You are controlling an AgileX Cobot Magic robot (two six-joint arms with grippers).
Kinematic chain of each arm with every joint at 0, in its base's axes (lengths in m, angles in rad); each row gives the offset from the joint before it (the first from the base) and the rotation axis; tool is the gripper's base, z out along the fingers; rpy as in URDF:
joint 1: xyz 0 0 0.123 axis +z
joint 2: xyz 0 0 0 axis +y
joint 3: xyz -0.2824 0 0.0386 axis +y
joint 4: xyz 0.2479 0 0.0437 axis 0.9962 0 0.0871
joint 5: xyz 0 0 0 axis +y
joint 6: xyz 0.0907 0 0.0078 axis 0.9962 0 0.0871
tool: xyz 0 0 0 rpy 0 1.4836 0
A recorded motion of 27 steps. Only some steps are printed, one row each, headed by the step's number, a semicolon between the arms.
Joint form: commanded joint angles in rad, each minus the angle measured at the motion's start. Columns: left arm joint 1, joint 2, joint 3, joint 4, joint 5, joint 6; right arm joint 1, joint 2, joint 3, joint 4, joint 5, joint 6.
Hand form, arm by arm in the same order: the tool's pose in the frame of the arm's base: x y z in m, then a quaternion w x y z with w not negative. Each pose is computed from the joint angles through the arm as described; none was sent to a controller.
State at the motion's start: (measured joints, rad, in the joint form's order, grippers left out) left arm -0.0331 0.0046 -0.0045 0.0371 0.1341 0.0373; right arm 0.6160 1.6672 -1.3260 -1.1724 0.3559 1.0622
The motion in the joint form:
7: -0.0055 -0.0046 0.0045 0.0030 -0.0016 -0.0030; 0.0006 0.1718 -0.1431 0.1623 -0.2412 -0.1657
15: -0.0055 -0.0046 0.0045 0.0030 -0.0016 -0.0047; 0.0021 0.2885 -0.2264 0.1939 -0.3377 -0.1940
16: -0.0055 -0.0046 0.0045 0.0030 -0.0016 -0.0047; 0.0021 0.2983 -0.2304 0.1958 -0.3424 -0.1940
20: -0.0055 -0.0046 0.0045 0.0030 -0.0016 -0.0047; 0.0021 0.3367 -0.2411 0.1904 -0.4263 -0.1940
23: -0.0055 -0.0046 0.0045 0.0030 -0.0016 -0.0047; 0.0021 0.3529 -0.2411 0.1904 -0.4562 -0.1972
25: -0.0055 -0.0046 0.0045 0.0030 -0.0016 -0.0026; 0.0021 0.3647 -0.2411 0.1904 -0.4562 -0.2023
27: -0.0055 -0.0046 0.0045 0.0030 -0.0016 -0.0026; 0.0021 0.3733 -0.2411 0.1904 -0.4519 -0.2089
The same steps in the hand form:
7: 0.0564 -0.0017 0.2011 0.69080 0.03887 0.72186 0.01416; 0.3676 0.2496 0.3056 0.56664 -0.26436 0.77324 0.10551
15: 0.0564 -0.0017 0.2011 0.69081 0.03825 0.72189 0.01357; 0.3865 0.2730 0.2839 0.56571 -0.28529 0.76082 0.14049
16: 0.0564 -0.0017 0.2011 0.69081 0.03825 0.72189 0.01357; 0.3879 0.2744 0.2808 0.56393 -0.28598 0.76156 0.14222
20: 0.0564 -0.0017 0.2011 0.69081 0.03825 0.72189 0.01357; 0.3908 0.2843 0.2700 0.56441 -0.30466 0.74811 0.17017
23: 0.0564 -0.0017 0.2011 0.69081 0.03825 0.72189 0.01357; 0.3916 0.2876 0.2637 0.56202 -0.31207 0.74472 0.17929
25: 0.0564 -0.0017 0.2011 0.69080 0.03901 0.72185 0.01430; 0.3929 0.2886 0.2579 0.55782 -0.31503 0.74722 0.17682
27: 0.0564 -0.0017 0.2011 0.69080 0.03901 0.72185 0.01430; 0.3940 0.2889 0.2535 0.55444 -0.31761 0.74962 0.17257

